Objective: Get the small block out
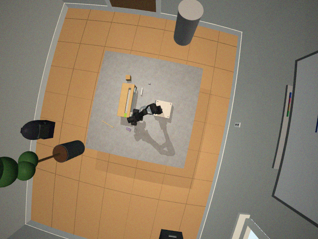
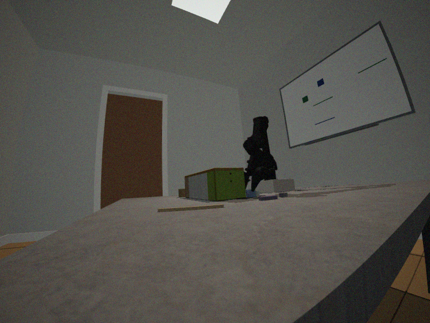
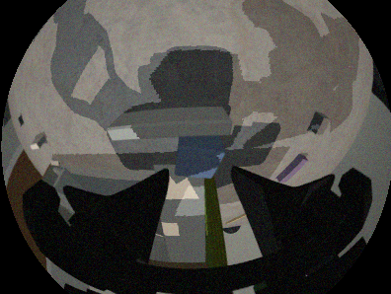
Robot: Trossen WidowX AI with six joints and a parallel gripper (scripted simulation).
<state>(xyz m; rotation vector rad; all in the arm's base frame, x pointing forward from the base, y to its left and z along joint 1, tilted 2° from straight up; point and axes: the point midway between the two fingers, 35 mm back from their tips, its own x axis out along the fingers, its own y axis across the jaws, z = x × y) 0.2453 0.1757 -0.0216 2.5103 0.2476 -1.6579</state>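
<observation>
Right now the blue block is 2 cm behind my gripper tip, 1 cm to the right of it and 1 cm below it. Also, from my gripper tip: thin wooden stick 28 cm ahead, 20 cm to the left, 2 cm below; tan cube 24 cm ahead, 43 cm to the right; purple block 1 cm ahead, 16 cm to the left, 2 cm below.
</observation>
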